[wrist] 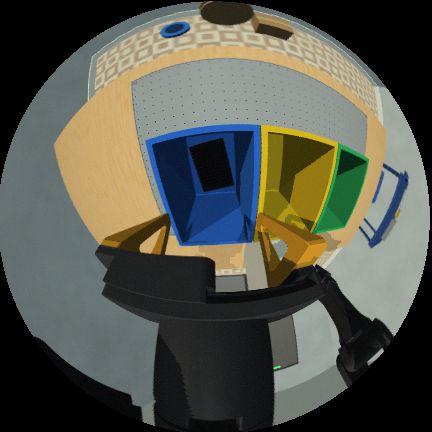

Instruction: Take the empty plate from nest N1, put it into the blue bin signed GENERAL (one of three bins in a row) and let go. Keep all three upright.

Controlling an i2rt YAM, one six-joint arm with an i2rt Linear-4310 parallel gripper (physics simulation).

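Frame: origin at the arm's base, x ahead, y up, z right, level; centimetres.
Seen in the pictures: gripper, fingertip midpoint: [213, 217].
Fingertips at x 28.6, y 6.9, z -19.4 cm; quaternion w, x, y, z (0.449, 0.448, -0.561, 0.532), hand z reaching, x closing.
Offsets run from my fingertips to a thing's top centre. "*": to the spot under its first point. Level surfaces: height alone.
A black plate @[dx +0.1, dy -20.2, dz -0.7 cm] [212, 165] with a fine grid lies inside the blue bin @[dx +0.1, dy -3.9, dz -0.7 cm] [204, 133], toward its far wall; whether it lies flat or leans I cannot tell. The blue bin is upright, at the left end of a row with the yellow bin @[* dx +3.5, dy -3.9, dz +6.9 cm] [265, 165] and the green bin @[* dx +6.4, dy -3.9, dz +25.4 cm] [354, 151], which also stand upright. My gripper [213, 217] is open and empty, its orange fingers wide apart over the near part of the blue bin. The GENERAL sign and nest N1 do not show in the wrist view.
A grey perforated board @[dy -21.8 cm] [200, 92] lies behind the bins on the wooden table @[dy -23.1 cm] [95, 165]. Beyond it are a patterned rug [145, 47], a blue round object [175, 29], a dark round object [226, 12] and a brown box [272, 26]. A blue frame [391, 212] stands at the right.
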